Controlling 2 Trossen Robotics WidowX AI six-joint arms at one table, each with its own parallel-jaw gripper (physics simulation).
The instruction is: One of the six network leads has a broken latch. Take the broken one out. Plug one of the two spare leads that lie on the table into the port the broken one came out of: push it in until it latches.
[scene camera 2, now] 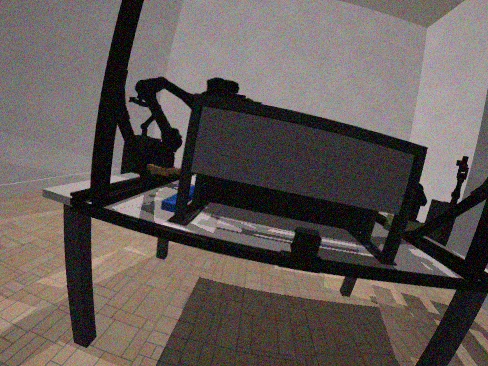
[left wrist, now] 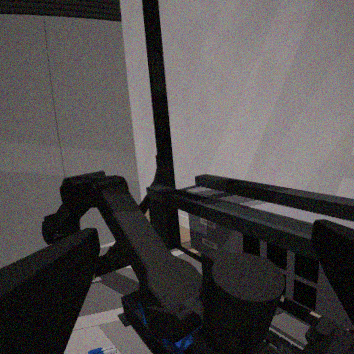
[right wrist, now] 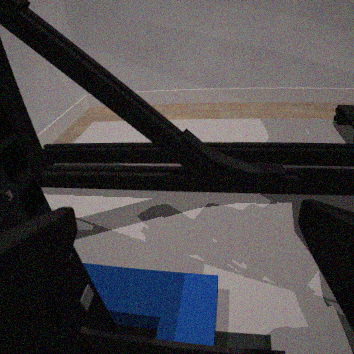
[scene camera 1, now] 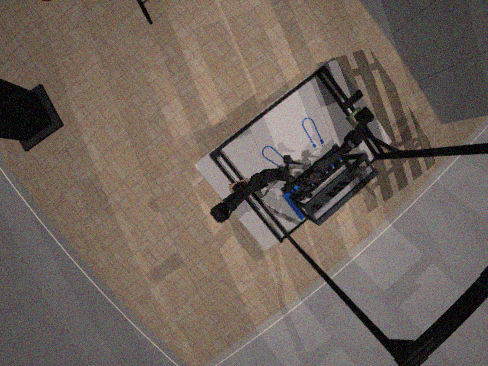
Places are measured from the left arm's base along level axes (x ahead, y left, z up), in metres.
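Pixels of known places: left gripper, fingertip midpoint: (scene camera 2: 253,100) (left wrist: 205,235) (scene camera 1: 304,172); right gripper, fingertip midpoint: (right wrist: 188,215) (scene camera 1: 290,196); left arm's base, link origin: (scene camera 2: 164,166) (scene camera 1: 239,189); right arm's base, link origin: (scene camera 1: 359,116).
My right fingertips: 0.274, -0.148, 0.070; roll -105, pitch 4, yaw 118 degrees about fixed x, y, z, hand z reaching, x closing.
Note:
Ahead of a thing's pixels: the offset from my right fingertips to its top centre, as dx, dy, dz. "*": to the spot under its first point.
My left gripper (left wrist: 205,235) is open and empty, high over the table beside the rack. My right gripper (right wrist: 188,215) is open and empty, above the rack's left end in scene camera 1. The dark rack {+0.259, -0.001, +0.147} (scene camera 1: 345,196) (scene camera 2: 300,155) (left wrist: 260,220) holds the network leads; parts of blue plugs show in scene camera 1, but the arms cover most. Which latch is broken cannot be seen. Two blue spare leads, one {* +0.341, +0.413, -0.111} (scene camera 1: 309,118) at the upper right and one {* +0.020, +0.330, -0.110} (scene camera 1: 270,146) further left, lie looped on the table. A blue plug {* +0.364, +0.235, -0.103} (left wrist: 96,351) shows at the left wrist view's bottom edge.
A blue block (scene camera 1: 293,206) (scene camera 2: 172,201) (right wrist: 200,310) lies at the rack's left end in scene camera 1. Black frame rails (right wrist: 250,180) edge the table, and a slanted post (right wrist: 110,95) rises from them. The right arm (left wrist: 135,235) reaches across the rack in the left wrist view.

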